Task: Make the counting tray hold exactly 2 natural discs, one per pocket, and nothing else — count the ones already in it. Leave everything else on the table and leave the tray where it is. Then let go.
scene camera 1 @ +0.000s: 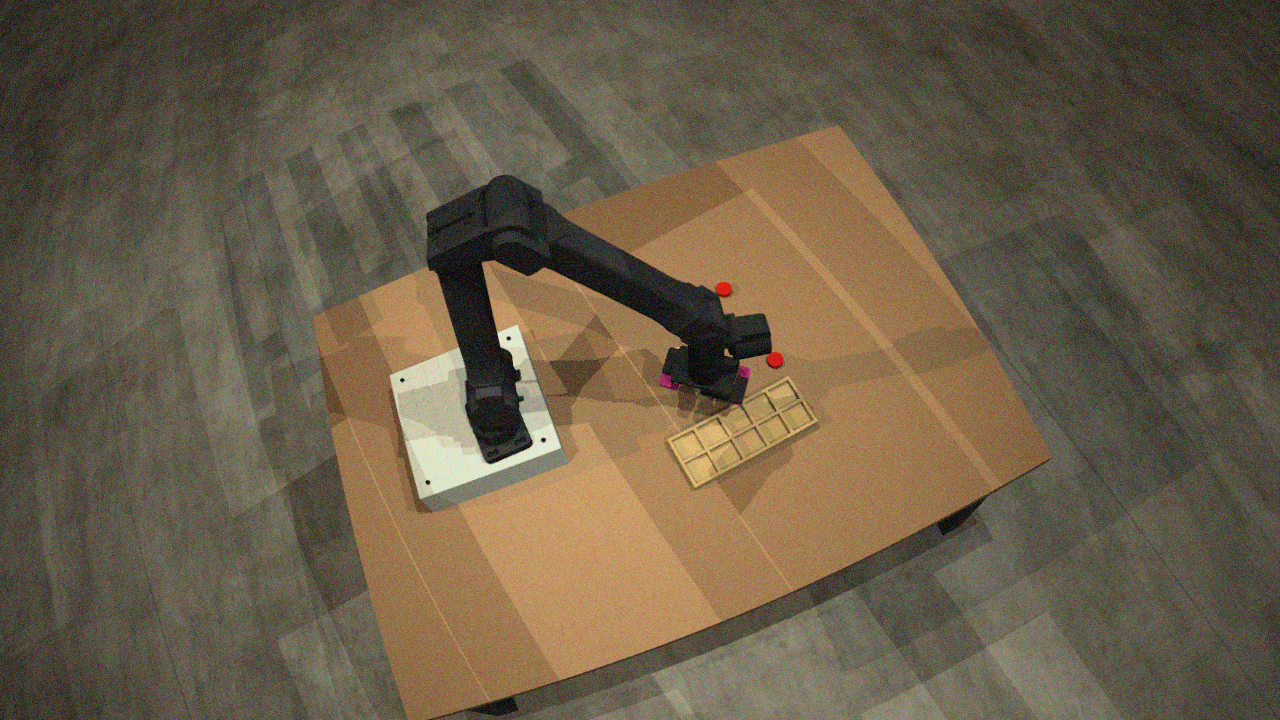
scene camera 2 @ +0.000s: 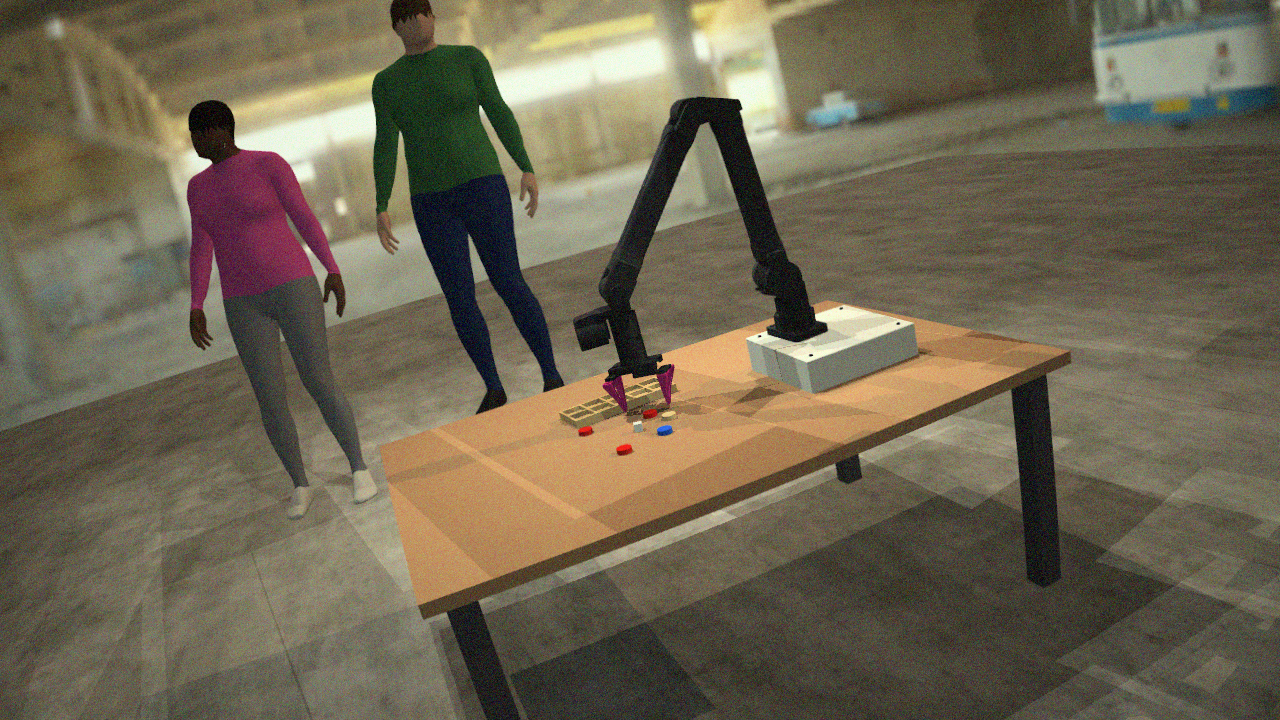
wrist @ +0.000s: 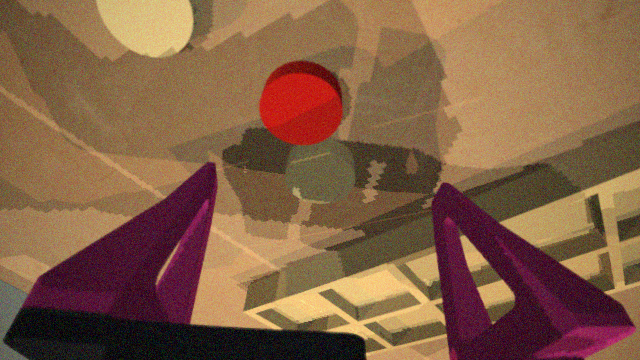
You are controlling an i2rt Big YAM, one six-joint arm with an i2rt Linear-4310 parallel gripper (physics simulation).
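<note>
The wooden counting tray (scene camera 1: 793, 436) (scene camera 2: 576, 419) (wrist: 612, 240) lies flat; whether a disc sits in its pockets is hard to tell. My gripper (scene camera 1: 705, 379) (scene camera 2: 646, 408) (wrist: 330, 183) is open, pointing down beside the tray's long side. In the wrist view a shaded natural disc (wrist: 320, 172) lies on the table between the spread fingertips, not gripped. A red disc (wrist: 301, 105) (scene camera 2: 649, 413) lies right against or very near it. Another natural disc (wrist: 145, 25) (scene camera 2: 668, 415) lies farther from the tray, partly cut off in the wrist view.
Two more red discs (scene camera 1: 724, 289) (scene camera 1: 775, 360) (scene camera 2: 623, 449) (scene camera 2: 585, 431), a blue disc (scene camera 2: 664, 430) and a small white cube (scene camera 2: 637, 427) lie on the table (scene camera 1: 626, 555) (scene camera 2: 537, 501). The arm's white base box (scene camera 1: 429, 438) (scene camera 2: 859, 358) stands at the other end. Two people stand beyond the table.
</note>
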